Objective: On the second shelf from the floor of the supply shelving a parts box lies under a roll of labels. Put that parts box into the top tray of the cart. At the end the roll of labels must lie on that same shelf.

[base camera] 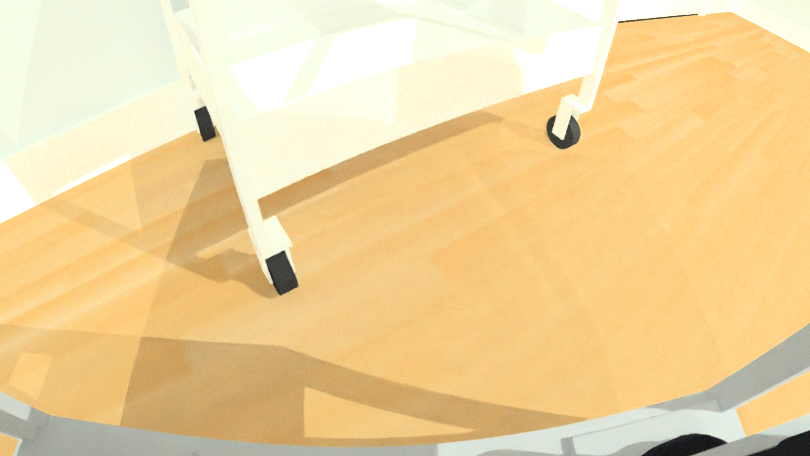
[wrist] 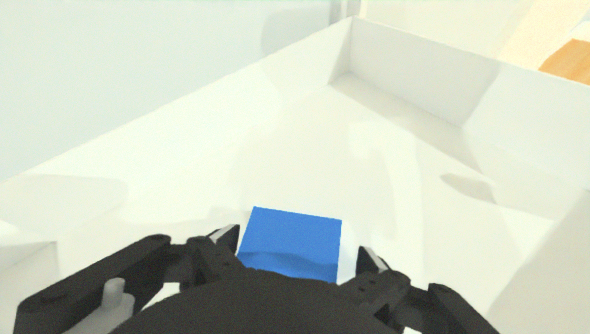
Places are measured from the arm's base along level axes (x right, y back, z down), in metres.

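Pixels of known places: gripper, fingertip midpoint: (wrist: 296, 248).
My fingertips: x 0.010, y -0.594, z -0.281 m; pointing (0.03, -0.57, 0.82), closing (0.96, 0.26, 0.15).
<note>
Ahead of a thing's pixels: the offset from my fingertips to its top centre. "pt": to the spot under its first point. Level surfaces: height alone.
A blue parts box {dz -0.025, dx -0.010, dy +0.027 m} (wrist: 292, 237) lies inside the white top tray {pt dz -0.025, dx +0.140, dy -0.161 m} (wrist: 410, 65) of the cart, in the lower middle of the wrist view. My gripper (wrist: 296, 248) is open, with one fingertip on each side of the box and a gap showing at the right finger. The gripper's dark body hides the near part of the box. In the base camera view the cart (base camera: 240, 164) stands in front of the base, with its lower part showing. The supply shelving and the roll of labels do not show in these views.
The tray's high walls rise at the left, back and right in the wrist view. In the base camera view the cart's black casters (base camera: 281, 273) (base camera: 563, 131) stand on the wooden floor {dz +0.677 m} (base camera: 481, 294). A pale wall runs behind the cart at the left.
</note>
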